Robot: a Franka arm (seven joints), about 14 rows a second.
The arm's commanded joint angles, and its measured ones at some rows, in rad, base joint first. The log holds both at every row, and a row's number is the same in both.
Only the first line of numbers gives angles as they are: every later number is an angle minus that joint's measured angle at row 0.
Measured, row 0:
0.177 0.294 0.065 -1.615 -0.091 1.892 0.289
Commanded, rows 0 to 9:
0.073 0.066 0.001 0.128 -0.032 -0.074 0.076
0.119 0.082 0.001 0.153 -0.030 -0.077 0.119
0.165 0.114 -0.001 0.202 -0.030 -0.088 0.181
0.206 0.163 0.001 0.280 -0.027 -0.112 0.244
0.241 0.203 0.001 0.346 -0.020 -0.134 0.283
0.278 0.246 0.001 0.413 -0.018 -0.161 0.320
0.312 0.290 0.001 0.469 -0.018 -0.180 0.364
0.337 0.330 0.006 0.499 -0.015 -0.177 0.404
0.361 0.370 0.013 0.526 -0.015 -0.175 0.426
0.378 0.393 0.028 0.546 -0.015 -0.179 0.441
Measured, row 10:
0.359 0.290 0.007 0.421 -0.011 -0.142 0.402
